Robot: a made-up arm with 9 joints.
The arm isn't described. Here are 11 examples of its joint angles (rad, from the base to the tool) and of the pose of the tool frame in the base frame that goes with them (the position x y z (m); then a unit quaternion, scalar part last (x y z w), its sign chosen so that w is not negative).
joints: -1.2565 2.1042 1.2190 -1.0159 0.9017 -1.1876 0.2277 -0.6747 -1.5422
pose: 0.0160 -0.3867 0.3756 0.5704 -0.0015 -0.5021 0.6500
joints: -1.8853 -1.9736 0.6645 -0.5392 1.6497 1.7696 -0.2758 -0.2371 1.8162
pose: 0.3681 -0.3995 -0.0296 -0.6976 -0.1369 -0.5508 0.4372
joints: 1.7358 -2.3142 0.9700 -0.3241 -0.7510 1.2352 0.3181 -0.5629 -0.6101
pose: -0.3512 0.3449 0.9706 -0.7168 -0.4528 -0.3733 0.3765
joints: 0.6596 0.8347 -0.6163 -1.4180 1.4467 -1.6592 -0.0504 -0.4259 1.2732
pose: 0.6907 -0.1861 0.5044 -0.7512 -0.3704 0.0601 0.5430
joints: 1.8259 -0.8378 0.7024 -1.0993 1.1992 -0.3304 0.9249 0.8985 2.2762
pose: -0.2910 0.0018 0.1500 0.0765 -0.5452 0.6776 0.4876
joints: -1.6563 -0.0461 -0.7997 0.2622 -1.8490 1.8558 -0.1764 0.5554 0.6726
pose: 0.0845 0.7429 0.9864 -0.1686 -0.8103 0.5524 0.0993
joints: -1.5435 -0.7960 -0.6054 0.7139 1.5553 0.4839 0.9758 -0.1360 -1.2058
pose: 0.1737 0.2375 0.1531 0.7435 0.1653 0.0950 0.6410
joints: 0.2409 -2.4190 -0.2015 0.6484 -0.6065 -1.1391 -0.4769 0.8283 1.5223
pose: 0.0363 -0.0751 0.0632 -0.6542 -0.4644 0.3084 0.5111
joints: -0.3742 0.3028 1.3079 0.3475 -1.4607 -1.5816 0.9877 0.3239 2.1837
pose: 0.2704 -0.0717 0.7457 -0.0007 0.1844 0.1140 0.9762
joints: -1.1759 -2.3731 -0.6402 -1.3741 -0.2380 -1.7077 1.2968 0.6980 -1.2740
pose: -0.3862 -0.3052 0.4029 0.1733 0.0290 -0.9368 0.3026
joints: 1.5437 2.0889 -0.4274 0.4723 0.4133 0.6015 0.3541 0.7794 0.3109
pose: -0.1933 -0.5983 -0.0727 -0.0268 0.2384 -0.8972 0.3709
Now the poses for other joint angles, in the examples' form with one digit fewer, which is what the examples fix.
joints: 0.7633 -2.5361 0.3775 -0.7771 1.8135 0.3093 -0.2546 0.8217 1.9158
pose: 0.383 -0.354 0.527 0.481 0.485 -0.659 0.314
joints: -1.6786 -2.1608 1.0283 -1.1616 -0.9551 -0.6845 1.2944 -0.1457 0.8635
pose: 0.314 0.091 -0.157 -0.148 0.249 -0.937 0.196
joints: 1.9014 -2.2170 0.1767 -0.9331 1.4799 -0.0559 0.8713 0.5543 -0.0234
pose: -0.180 -0.102 0.538 0.260 0.070 0.959 0.089
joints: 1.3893 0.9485 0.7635 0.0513 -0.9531 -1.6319 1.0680 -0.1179 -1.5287
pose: 0.416 -0.345 0.216 -0.557 0.480 0.311 0.602
